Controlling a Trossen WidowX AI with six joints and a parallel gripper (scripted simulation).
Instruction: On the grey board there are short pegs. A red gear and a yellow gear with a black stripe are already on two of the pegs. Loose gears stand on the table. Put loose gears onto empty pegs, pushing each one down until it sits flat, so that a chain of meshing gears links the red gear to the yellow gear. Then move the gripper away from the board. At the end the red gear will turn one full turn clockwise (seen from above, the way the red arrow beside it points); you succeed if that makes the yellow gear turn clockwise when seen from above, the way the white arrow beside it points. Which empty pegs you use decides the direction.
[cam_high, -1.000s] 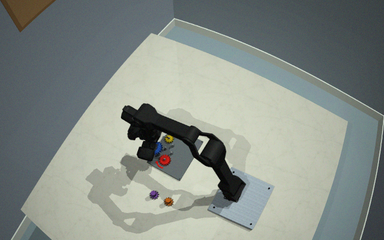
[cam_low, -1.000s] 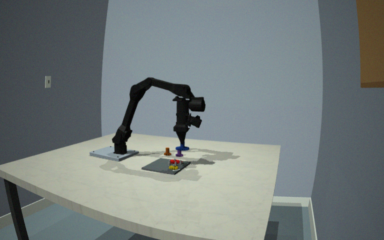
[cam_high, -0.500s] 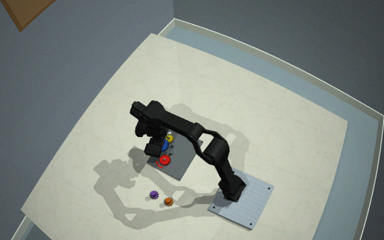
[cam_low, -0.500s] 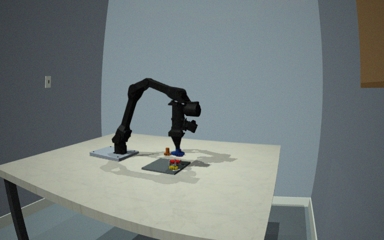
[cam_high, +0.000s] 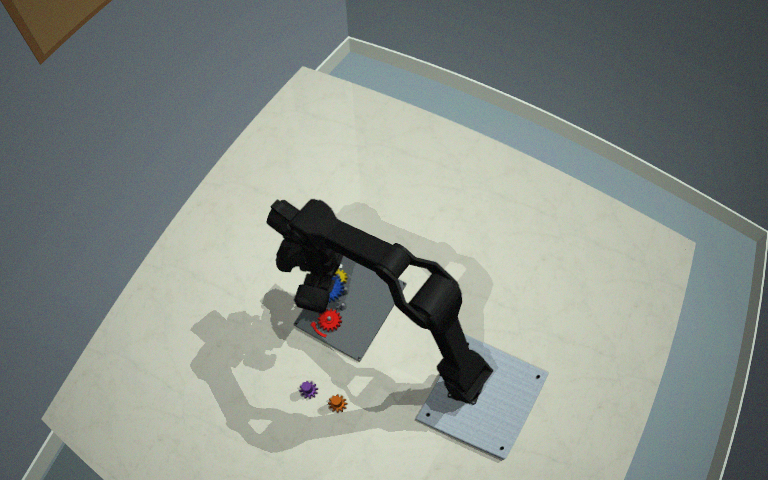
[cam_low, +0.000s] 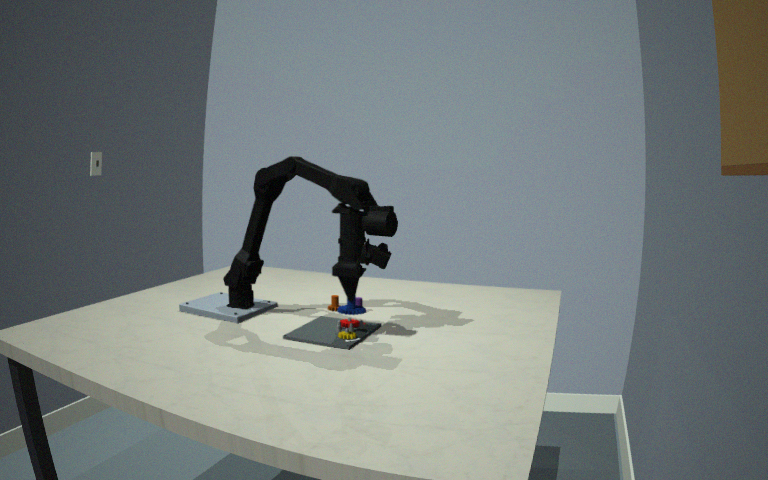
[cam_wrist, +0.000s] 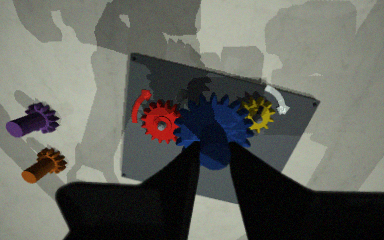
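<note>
Now: the blue gear 10 mm below my gripper tip. The rest, counted from my gripper tip: grey board: 80 mm below, 40 mm behind; yellow gear: 70 mm below, 50 mm to the right; red gear: 70 mm below, 50 mm to the left, 20 mm behind.
</note>
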